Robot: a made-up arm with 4 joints. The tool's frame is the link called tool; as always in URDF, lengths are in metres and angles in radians.
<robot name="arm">
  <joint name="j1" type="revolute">
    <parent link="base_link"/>
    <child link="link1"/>
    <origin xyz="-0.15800 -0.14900 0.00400"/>
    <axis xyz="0 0 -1"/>
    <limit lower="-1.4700" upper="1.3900"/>
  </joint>
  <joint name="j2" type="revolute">
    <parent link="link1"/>
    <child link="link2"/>
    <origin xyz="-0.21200 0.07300 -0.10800"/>
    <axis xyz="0 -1 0"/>
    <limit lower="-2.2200" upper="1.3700"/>
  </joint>
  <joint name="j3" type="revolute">
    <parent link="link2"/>
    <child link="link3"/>
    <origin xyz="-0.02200 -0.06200 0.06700"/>
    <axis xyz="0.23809 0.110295 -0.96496"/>
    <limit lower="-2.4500" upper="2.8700"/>
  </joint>
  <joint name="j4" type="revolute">
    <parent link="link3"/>
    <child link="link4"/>
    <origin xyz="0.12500 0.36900 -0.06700"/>
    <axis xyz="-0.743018 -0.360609 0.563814"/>
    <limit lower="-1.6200" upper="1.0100"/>
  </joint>
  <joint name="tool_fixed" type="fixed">
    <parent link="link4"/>
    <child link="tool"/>
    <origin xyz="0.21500 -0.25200 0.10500" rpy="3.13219 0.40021 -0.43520"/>
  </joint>
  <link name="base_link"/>
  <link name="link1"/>
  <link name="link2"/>
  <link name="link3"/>
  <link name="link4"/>
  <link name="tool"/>
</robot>
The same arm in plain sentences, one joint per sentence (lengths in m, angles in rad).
The arm has four revolute joints in a row. What follows holds with every joint at zero, and every direction is one of the base frame's. The first joint lies 0.158 m along -x and 0.149 m along -y and 0.004 m along +z from the base frame's origin and rotates about -z, from -1.47 to 1.39 rad. The second joint lies 0.212 m along -x and 0.073 m along +y and 0.108 m along -z from the first joint and rotates about -y, from -2.22 to 1.37 rad. The third joint lies 0.022 m along -x and 0.062 m along -y and 0.067 m along +z from the second joint and rotates about the direction (0.23809, 0.110295, -0.96496), from -2.45 to 2.87 rad. The fourth joint lies 0.125 m along +x and 0.369 m along +y and 0.067 m along -z from the third joint and rotates about the direction (-0.743018, -0.360609, 0.563814), from -1.62 to 1.01 rad. The tool frame, which is the frame that the pose is given for, lies 0.215 m along +x and 0.252 m along -y and 0.105 m along +z from the fourth joint; its axes are the base frame's turned by roll 3.1322, pitch 0.4002 and yaw -0.4352 rad (as in URDF: about the fixed x, then y, then z).
